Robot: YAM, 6 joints.
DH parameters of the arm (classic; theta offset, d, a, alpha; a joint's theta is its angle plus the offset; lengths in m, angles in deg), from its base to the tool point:
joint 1: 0 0.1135 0.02 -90
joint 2: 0 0 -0.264 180
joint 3: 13.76 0 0.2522 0
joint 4: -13.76 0 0.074 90
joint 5: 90 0 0 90
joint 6: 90 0.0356 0 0
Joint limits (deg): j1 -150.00..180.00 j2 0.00..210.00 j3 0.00..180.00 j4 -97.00..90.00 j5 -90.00..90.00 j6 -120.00..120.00
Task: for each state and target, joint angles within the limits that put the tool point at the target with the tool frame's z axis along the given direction. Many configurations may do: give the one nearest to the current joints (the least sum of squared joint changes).
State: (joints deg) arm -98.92 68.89 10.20 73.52 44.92 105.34
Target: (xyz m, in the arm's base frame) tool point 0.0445 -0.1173 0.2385 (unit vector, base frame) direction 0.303 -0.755 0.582
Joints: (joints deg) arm -69.55 32.52 0.10 68.01 -1.15 105.34
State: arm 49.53 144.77 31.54 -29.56 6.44 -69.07
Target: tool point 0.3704 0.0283 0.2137 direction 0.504 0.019 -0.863
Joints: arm 4.48 101.42 72.97 -31.27 1.17 -69.07
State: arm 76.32 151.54 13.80 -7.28 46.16 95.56
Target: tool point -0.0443 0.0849 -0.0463 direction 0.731 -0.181 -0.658
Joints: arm 127.59 141.89 23.65 -13.61 27.96 95.56
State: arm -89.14 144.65 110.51 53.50 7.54 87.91
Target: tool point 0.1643 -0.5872 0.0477 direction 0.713 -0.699 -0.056
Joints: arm -76.12 168.66 128.83 36.06 -31.64 87.91
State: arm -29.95 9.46 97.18 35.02 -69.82 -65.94
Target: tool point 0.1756 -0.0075 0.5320 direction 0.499 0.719 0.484
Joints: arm -11.84 60.93 73.04 42.74 -53.71 -65.94
